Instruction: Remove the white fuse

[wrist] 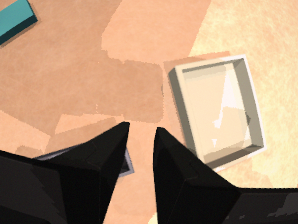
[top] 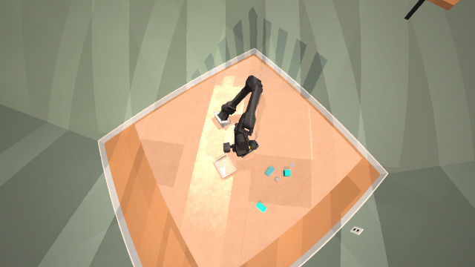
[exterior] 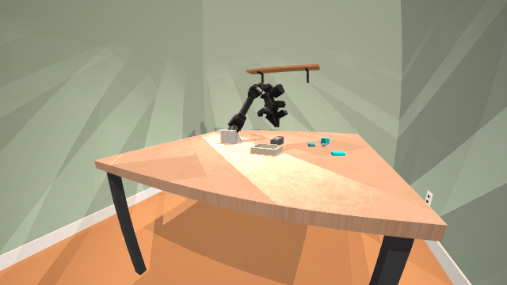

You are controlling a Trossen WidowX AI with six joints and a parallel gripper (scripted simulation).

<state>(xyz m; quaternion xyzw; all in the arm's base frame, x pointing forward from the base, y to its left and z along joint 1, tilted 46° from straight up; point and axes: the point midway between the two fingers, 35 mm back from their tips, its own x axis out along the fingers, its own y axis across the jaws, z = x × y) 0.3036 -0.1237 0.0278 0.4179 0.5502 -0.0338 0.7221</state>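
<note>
The white fuse is 110 mm to the left of my gripper tip, 90 mm below it and 20 mm behind it. The rest, counted from my gripper tip: tray (110 mm to the right, 110 mm below, 30 mm behind).
</note>
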